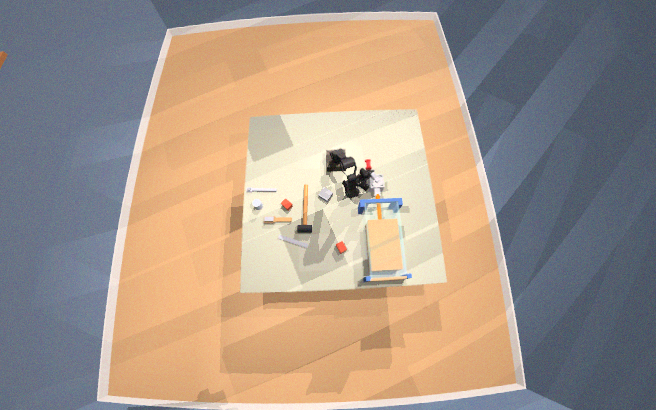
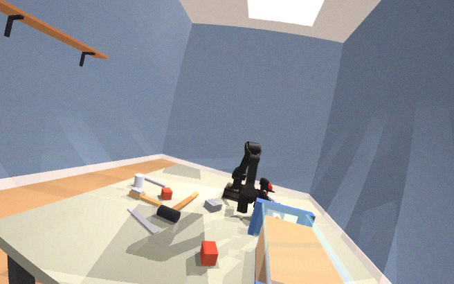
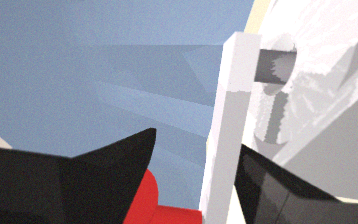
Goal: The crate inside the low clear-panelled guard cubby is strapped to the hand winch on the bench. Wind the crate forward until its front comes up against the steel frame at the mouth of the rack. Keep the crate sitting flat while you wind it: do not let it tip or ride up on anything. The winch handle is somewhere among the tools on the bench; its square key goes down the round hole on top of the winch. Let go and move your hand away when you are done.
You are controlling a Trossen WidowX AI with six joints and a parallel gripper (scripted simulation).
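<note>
Now: gripper tip 10 mm to the left of the crank arm, 10 mm past it and 10 mm above it. Also, from my gripper tip: blue steel frame 210 mm ahead, 30 mm to the left, 20 mm below; white hand winch 90 mm below, 30 mm ahead, 10 mm to the left; red knob 40 mm to the right, 40 mm behind, 20 mm above.
</note>
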